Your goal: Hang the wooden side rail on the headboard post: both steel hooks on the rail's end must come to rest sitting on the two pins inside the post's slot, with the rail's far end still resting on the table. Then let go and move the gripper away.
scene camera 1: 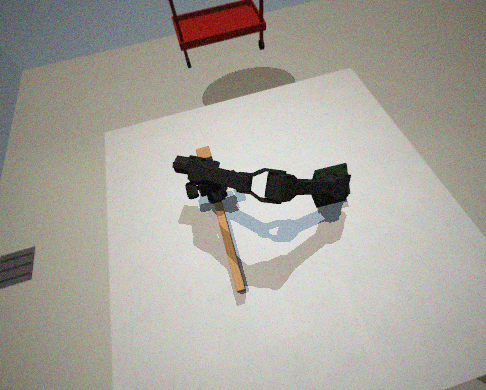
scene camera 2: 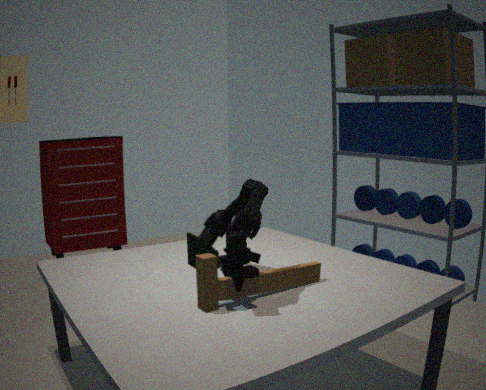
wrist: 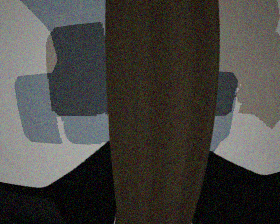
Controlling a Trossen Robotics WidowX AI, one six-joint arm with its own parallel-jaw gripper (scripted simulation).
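You'd see a headboard post and a wooden side rail in the pictures, along with my gripper, and the wrist view shows my gripper too.
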